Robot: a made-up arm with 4 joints.
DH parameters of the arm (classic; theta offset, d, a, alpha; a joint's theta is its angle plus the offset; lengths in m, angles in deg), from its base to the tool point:
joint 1: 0 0.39 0.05 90
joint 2: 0 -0.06 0.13 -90
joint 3: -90 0.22 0.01 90
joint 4: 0 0.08 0.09 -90
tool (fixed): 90 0.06 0 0
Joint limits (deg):
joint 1: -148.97..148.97
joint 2: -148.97..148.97
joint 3: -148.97..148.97
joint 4: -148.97..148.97
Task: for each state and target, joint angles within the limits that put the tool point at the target. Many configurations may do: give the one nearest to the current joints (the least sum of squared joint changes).
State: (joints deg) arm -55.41 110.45 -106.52 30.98
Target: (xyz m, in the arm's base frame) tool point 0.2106 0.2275 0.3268
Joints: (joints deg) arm -101.93 117.53 -109.52 22.17
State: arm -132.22 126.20 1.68 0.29
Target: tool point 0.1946 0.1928 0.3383
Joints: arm -142.71 115.27 28.30 25.52
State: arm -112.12 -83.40 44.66 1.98
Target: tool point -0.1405 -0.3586 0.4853
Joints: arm -104.83 -47.37 61.97 21.92
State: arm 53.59 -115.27 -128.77 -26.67
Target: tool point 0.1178 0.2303 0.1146
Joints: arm 15.09 -130.28 -142.66 -4.71
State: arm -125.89 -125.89 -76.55 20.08
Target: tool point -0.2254 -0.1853 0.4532
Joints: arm -148.97 -77.22 -47.99 -19.38
